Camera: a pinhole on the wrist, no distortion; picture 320 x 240 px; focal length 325.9 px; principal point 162.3 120.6 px. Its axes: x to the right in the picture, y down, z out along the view. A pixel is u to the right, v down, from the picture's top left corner.
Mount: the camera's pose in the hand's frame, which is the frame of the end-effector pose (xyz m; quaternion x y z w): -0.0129 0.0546 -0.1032 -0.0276 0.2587 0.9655 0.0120
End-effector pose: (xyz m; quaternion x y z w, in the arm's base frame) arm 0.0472 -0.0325 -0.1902 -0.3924 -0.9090 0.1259 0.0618
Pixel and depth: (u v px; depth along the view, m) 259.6 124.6 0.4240
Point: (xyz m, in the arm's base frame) 0.2855 -0.0215 -0.5137
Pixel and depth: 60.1 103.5 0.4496
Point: 0.1224 0.1922 -0.5427
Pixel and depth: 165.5 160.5 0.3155
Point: 0.1544 0.0281 -0.4215
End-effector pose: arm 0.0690 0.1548 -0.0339 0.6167 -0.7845 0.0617 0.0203
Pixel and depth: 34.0 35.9 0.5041
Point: -0.3643 0.0572 -0.3227
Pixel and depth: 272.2 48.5 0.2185
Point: -0.1061 0.2873 -0.1157
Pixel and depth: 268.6 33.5 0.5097
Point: -0.2885 0.4134 -0.3435
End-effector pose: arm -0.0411 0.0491 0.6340 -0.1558 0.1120 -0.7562 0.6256
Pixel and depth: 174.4 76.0 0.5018
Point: 0.4115 0.0380 0.7695
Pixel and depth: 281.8 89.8 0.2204
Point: 0.1707 0.1169 0.6241
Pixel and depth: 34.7 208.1 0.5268
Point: 0.2715 -0.1368 0.9820
